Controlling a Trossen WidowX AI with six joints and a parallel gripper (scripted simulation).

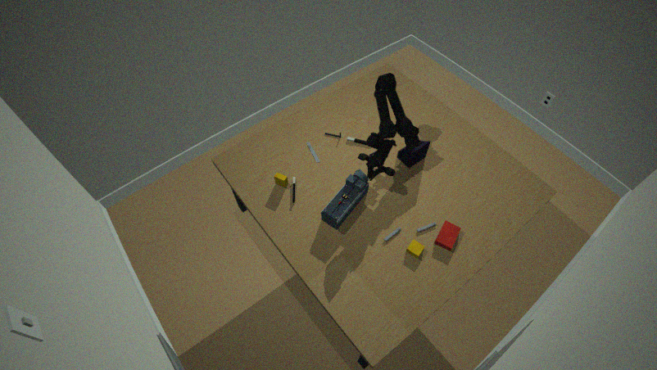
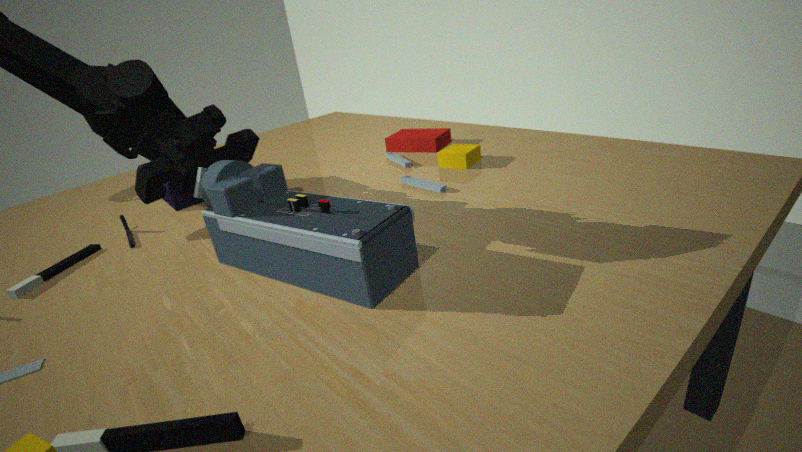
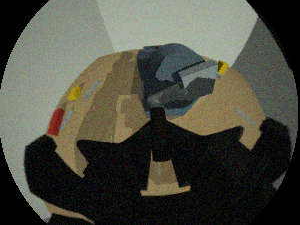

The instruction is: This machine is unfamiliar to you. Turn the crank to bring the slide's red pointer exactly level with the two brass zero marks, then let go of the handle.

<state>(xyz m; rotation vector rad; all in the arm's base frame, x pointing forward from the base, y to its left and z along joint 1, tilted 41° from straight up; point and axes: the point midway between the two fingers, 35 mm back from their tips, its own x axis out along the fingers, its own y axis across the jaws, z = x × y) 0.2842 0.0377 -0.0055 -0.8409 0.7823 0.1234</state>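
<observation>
Right now my gripper tip is 2 cm below the dark crank handle, 2 cm past it and 1 cm to the left of it. Round my gripper tip: red pointer: 20 cm ahead, 6 cm to the left, 3 cm above; red block: 43 cm to the left, 16 cm behind, 4 cm below; grey bar: 33 cm to the right, 13 cm ahead, 5 cm below.
</observation>
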